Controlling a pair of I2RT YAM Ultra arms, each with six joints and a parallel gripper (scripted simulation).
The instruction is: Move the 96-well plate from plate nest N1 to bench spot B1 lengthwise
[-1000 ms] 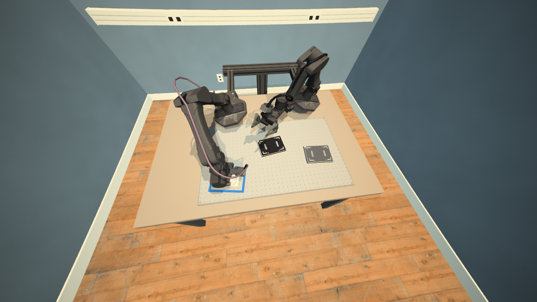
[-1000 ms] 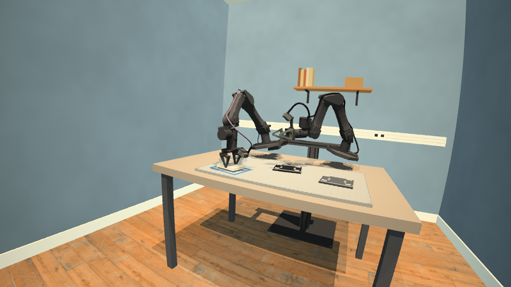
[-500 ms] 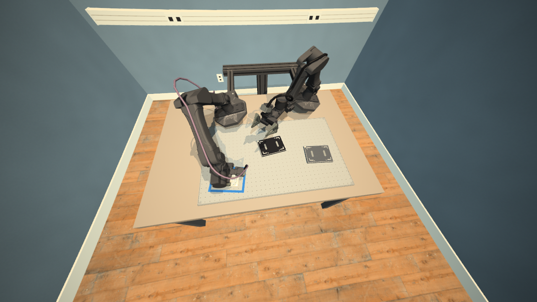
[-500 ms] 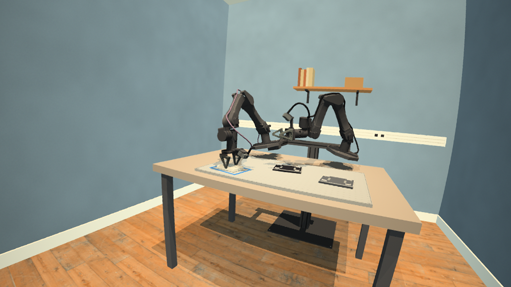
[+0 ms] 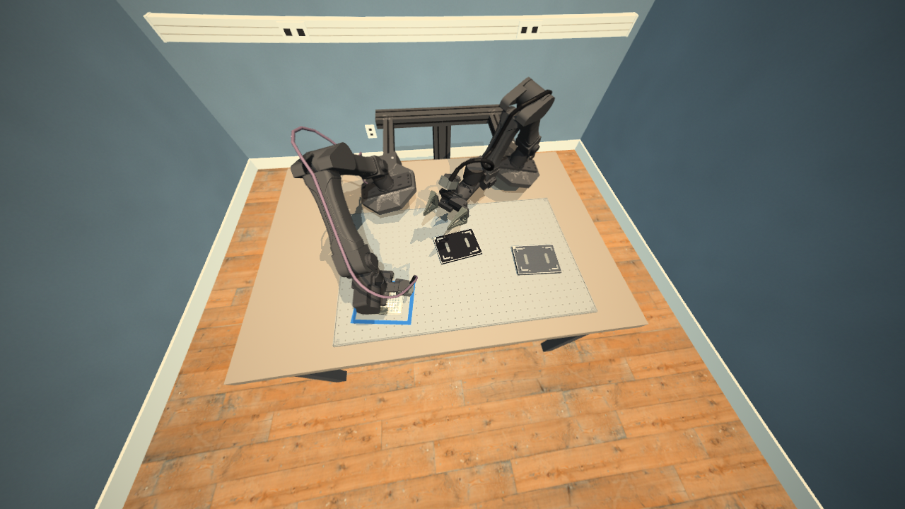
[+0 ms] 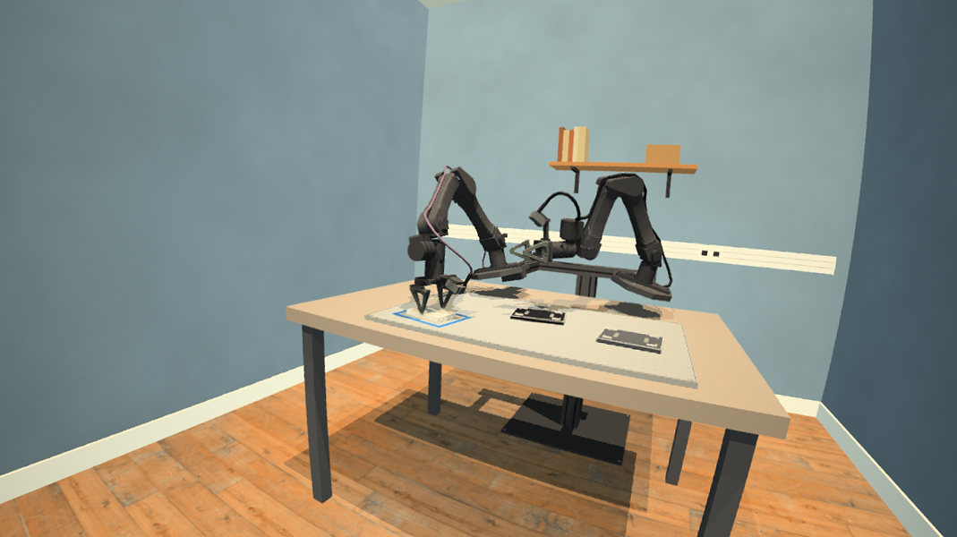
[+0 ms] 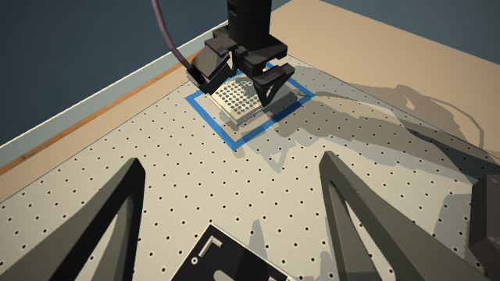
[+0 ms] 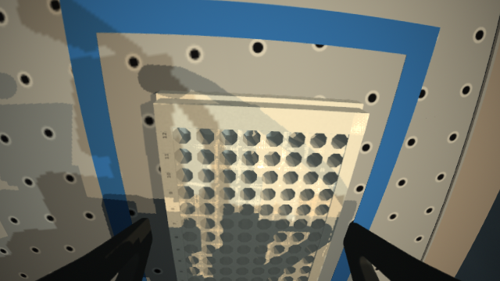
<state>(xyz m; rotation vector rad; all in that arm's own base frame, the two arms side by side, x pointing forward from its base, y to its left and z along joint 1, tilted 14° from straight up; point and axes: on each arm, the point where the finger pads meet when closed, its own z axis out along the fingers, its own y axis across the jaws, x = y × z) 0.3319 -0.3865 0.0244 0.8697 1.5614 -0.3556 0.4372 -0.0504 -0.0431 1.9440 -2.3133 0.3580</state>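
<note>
Right now my right hand is 2 cm above the 96-well plate. The rest, counted from my right hand: black plate nest: 15 cm behind, 30 cm to the left, 2 cm below.
</note>
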